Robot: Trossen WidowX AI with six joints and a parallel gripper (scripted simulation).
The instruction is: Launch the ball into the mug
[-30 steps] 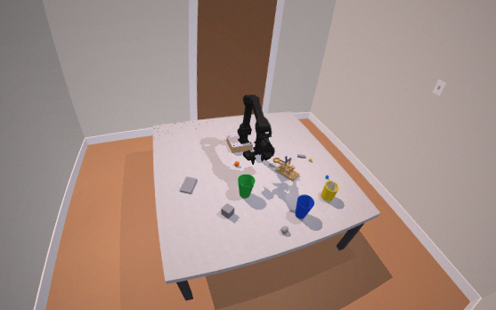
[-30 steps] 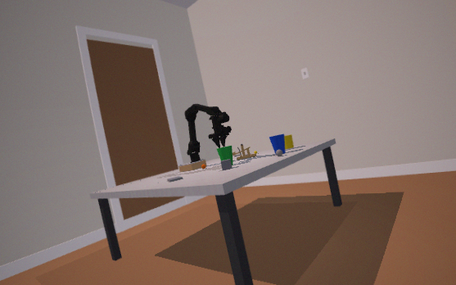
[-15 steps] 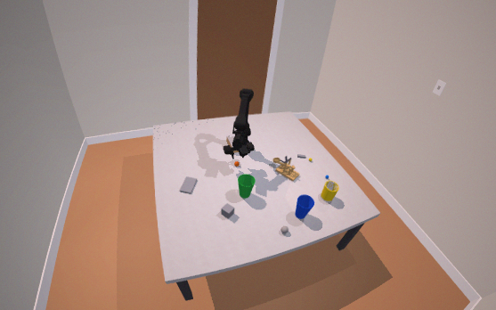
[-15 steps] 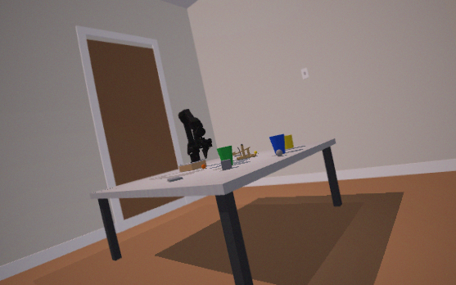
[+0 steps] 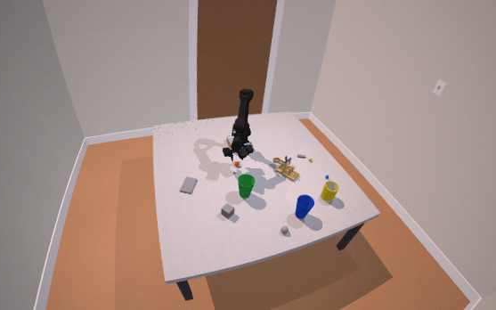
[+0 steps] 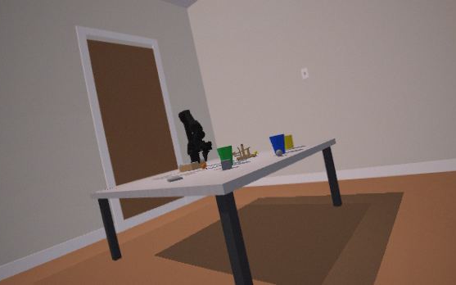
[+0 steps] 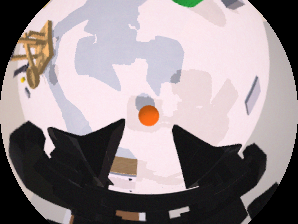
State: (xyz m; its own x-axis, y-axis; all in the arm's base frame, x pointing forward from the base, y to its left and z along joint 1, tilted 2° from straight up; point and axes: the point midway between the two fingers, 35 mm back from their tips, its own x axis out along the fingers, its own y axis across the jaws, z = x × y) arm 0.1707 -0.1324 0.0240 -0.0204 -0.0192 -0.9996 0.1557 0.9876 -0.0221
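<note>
The orange ball is 30 mm below my gripper tip. Round my gripper tip: wooden catapult 270 mm to the left, 150 mm ahead, 10 mm above; green mug 240 mm ahead, 70 mm to the right, 10 mm below; flat grey block 350 mm to the right, 50 mm ahead, 40 mm below.
</note>
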